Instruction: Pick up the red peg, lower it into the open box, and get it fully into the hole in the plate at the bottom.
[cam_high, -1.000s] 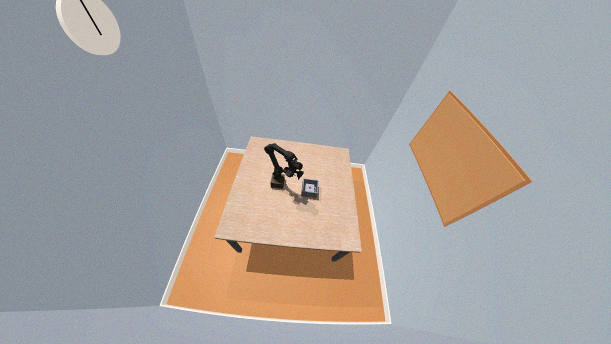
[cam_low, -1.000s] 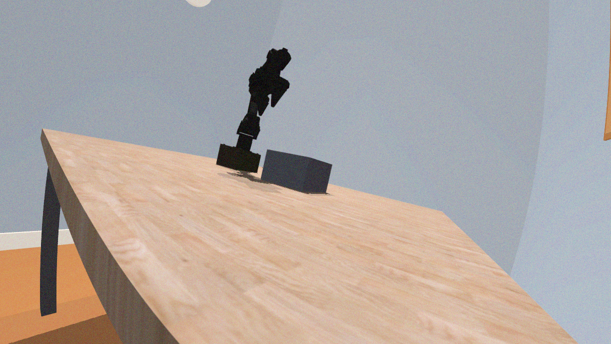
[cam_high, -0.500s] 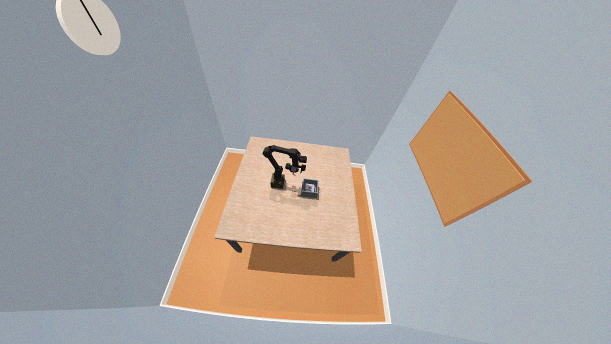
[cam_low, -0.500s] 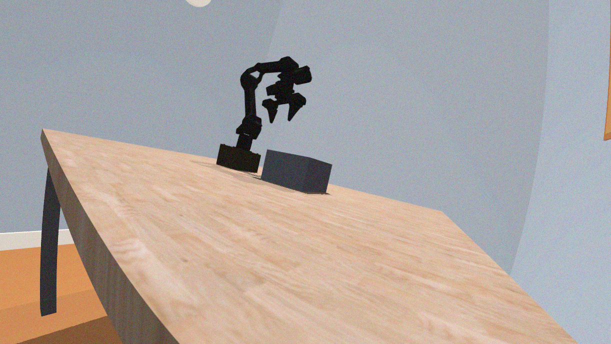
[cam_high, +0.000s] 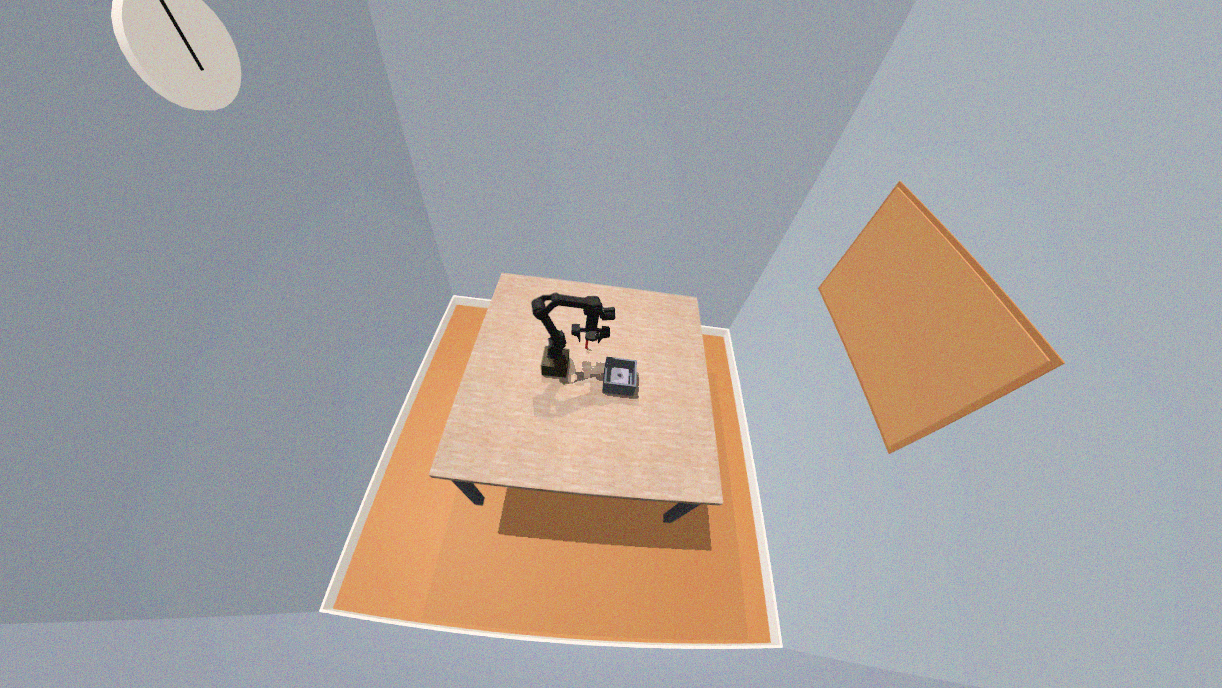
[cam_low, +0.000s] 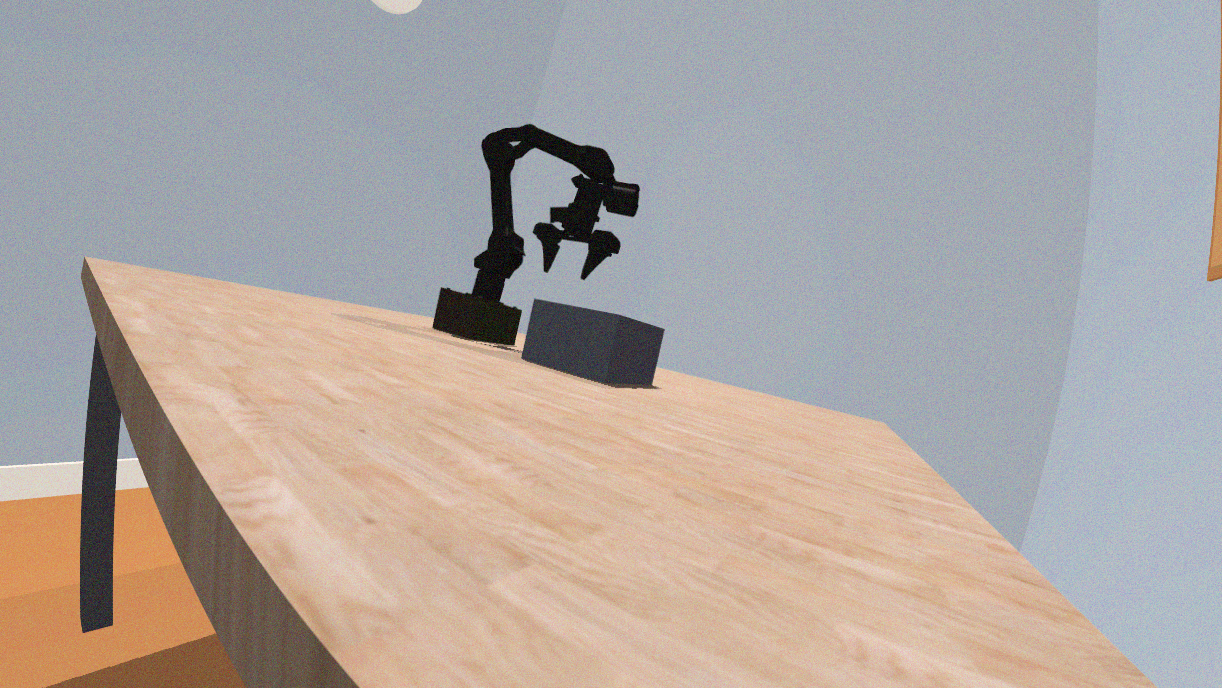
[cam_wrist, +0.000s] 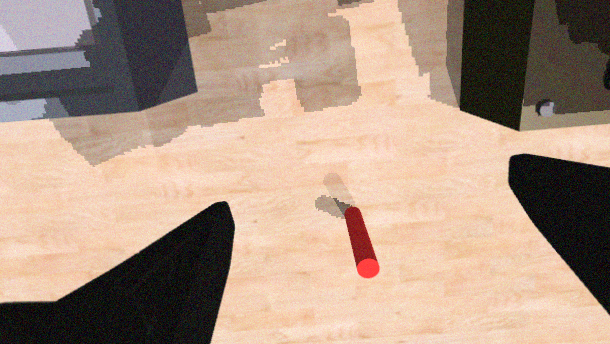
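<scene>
My gripper tip is 13 cm above the red peg, 8 cm to the right of it and 2 cm past it. Round my gripper tip: dark grey box 19 cm ahead, 14 cm below, 9 cm to the right.
</scene>
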